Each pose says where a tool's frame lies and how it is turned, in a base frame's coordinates. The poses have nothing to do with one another.
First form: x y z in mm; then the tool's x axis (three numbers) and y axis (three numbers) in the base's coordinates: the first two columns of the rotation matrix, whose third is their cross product.
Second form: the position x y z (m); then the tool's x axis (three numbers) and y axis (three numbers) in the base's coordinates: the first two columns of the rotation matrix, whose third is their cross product. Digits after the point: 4 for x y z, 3 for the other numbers.
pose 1, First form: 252.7 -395.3 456.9 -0.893 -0.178 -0.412 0.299 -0.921 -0.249
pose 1, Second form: 0.2527 -0.3953 0.4569 -0.893 -0.178 -0.412 0.299 -0.921 -0.249
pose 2, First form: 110.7 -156.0 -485.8 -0.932 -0.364 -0.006 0.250 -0.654 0.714
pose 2, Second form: 0.1107 -0.1560 -0.4858 -0.932 -0.364 -0.006 0.250 -0.654 0.714
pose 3, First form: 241.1 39.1 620.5 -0.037 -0.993 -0.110 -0.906 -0.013 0.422
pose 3, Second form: 0.2411 0.0391 0.6205 -0.037 -0.993 -0.110 -0.906 -0.013 0.422
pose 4, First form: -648.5 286.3 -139.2 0.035 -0.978 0.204 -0.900 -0.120 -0.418
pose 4, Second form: -0.6485 0.2863 -0.1392 0.035 -0.978 0.204 -0.900 -0.120 -0.418
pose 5, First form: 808.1 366.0 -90.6 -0.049 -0.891 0.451 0.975 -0.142 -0.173
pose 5, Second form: 0.8081 0.3660 -0.0906 -0.049 -0.891 0.451 0.975 -0.142 -0.173
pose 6, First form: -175.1 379.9 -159.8 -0.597 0.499 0.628 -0.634 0.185 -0.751
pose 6, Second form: -0.1751 0.3799 -0.1598 -0.597 0.499 0.628 -0.634 0.185 -0.751
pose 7, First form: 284.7 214.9 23.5 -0.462 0.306 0.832 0.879 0.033 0.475
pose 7, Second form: 0.2847 0.2149 0.0235 -0.462 0.306 0.832 0.879 0.033 0.475
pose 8, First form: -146.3 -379.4 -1.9 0.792 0.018 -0.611 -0.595 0.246 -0.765
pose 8, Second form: -0.1463 -0.3794 -0.0019 0.792 0.018 -0.611 -0.595 0.246 -0.765
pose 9, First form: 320.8 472.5 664.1 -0.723 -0.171 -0.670 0.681 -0.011 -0.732
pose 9, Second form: 0.3208 0.4725 0.6641 -0.723 -0.171 -0.670 0.681 -0.011 -0.732
